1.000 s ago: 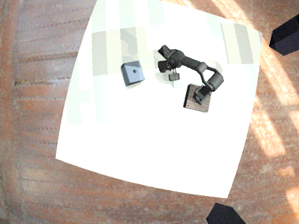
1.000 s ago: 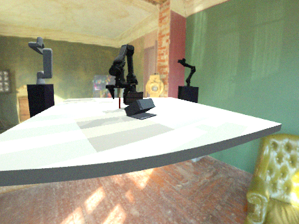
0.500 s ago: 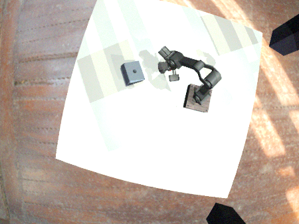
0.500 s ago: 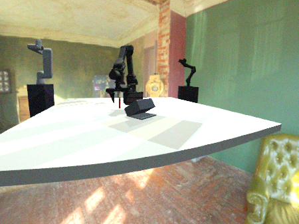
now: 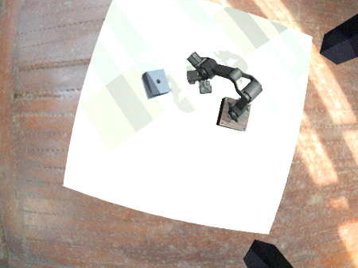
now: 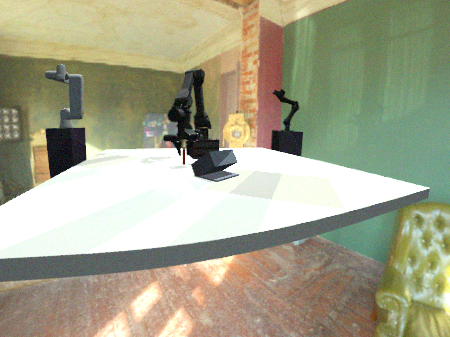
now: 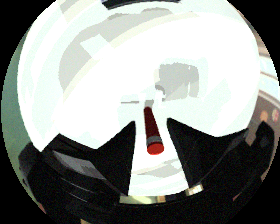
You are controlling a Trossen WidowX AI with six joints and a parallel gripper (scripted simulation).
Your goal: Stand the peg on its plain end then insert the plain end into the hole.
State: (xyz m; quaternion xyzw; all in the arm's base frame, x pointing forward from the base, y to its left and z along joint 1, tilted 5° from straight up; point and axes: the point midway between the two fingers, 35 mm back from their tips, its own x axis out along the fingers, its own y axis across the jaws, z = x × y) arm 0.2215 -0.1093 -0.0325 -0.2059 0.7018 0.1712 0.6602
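The sloped panel is 210 mm ahead of my gripper tip and 120 mm to the left of it. Round my gripper tip: red peg 20 mm above.
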